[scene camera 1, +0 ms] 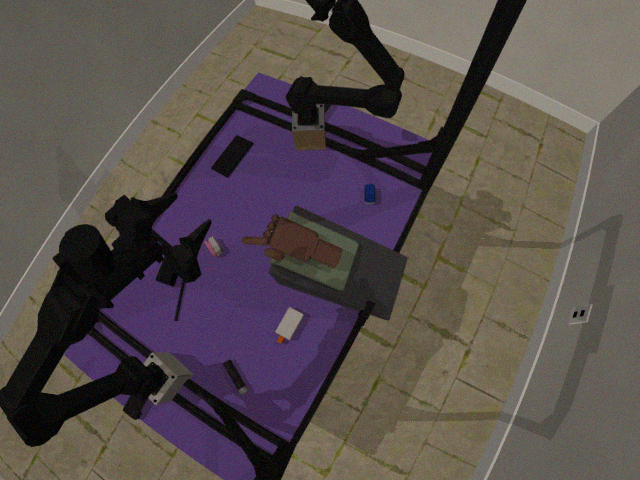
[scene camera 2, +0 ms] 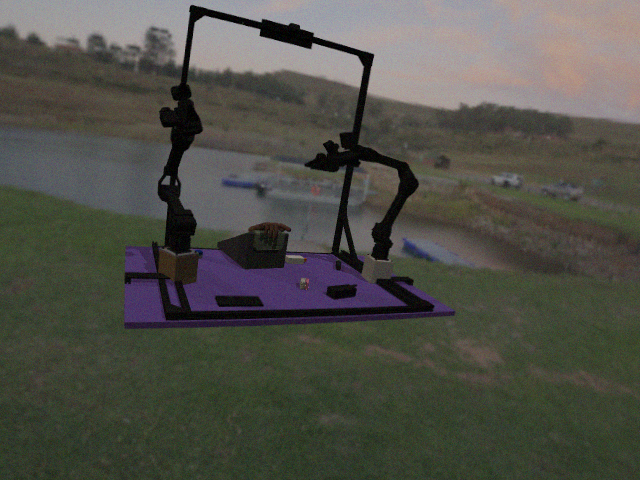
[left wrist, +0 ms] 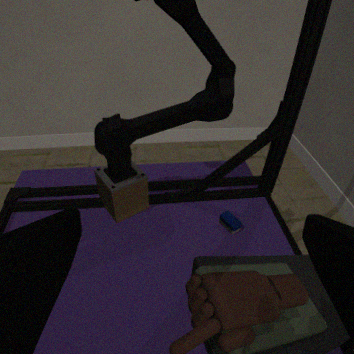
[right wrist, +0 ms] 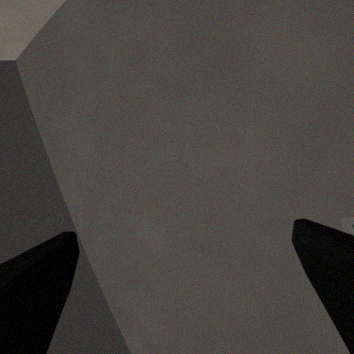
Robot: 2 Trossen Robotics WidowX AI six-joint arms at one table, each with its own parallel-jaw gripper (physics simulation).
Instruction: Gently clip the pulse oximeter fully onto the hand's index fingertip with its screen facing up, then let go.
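Frame: origin at the left arm's base, x back, y up, z left, level; metres.
Seen in the pictures: left gripper, fingertip midpoint: (scene camera 1: 193, 207) (scene camera 2: 307, 166) (left wrist: 194, 223); right gripper, fingertip midpoint: (scene camera 2: 186, 93) (right wrist: 186, 236); left arm's base, origin of the base link: (scene camera 1: 153, 378) (scene camera 2: 379, 257); right arm's base, origin of the base link: (scene camera 1: 308, 116) (scene camera 2: 179, 250) (left wrist: 119, 172).
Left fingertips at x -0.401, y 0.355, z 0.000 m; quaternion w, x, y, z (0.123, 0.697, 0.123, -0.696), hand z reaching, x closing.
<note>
Pixels of each thing's middle, then the offset from my left fingertips to it. "*": a spot on its surface instead.
- small pink-and-white block, body centre: (scene camera 1: 213, 246) (scene camera 2: 304, 283) dx +0.021, dy -0.444, dz +0.140 m
- blue block, body centre: (left wrist: 229, 221) (scene camera 1: 369, 194) dx -0.390, dy -0.444, dz -0.147 m
- wedge, surface spot: (scene camera 1: 379, 273) * dx -0.191, dy -0.408, dz -0.308 m
- white box with an orange end, body centre: (scene camera 1: 288, 326) (scene camera 2: 296, 259) dx +0.072, dy -0.446, dz -0.187 m
- black cylinder, body centre: (scene camera 1: 235, 377) dx +0.273, dy -0.447, dz -0.154 m
- flat black slab, body centre: (scene camera 2: 239, 301) (scene camera 1: 232, 155) dx -0.256, dy -0.456, dz +0.313 m
- black case, body centre: (scene camera 1: 170, 266) (scene camera 2: 341, 291) dx +0.152, dy -0.443, dz +0.212 m
A small pink-and-white block (scene camera 1: 213, 246) (scene camera 2: 305, 283), seemingly the pulse oximeter, lies on the purple table; its screen cannot be made out. The brown hand (scene camera 1: 294, 239) (scene camera 2: 269, 227) (left wrist: 240, 300) rests on a green pad over a dark wedge. Its index finger (scene camera 1: 253, 240) (left wrist: 195, 337) sticks out bare towards the block, apart from it. My left gripper (scene camera 1: 192, 270) (scene camera 2: 310, 164) (left wrist: 194, 223) is open and empty, raised high above the table. My right gripper (scene camera 2: 181, 119) (right wrist: 186, 236) is open and empty, high up and facing the walls in the right wrist view.
A blue block (scene camera 1: 370, 193) (left wrist: 230, 221) lies beyond the wedge (scene camera 1: 379, 273). A white box with an orange end (scene camera 1: 289, 323) and a black cylinder (scene camera 1: 235, 377) lie nearer the left arm's base. A flat black slab (scene camera 1: 232, 156) (scene camera 2: 239, 300) and a black case (scene camera 2: 341, 291) also lie there.
</note>
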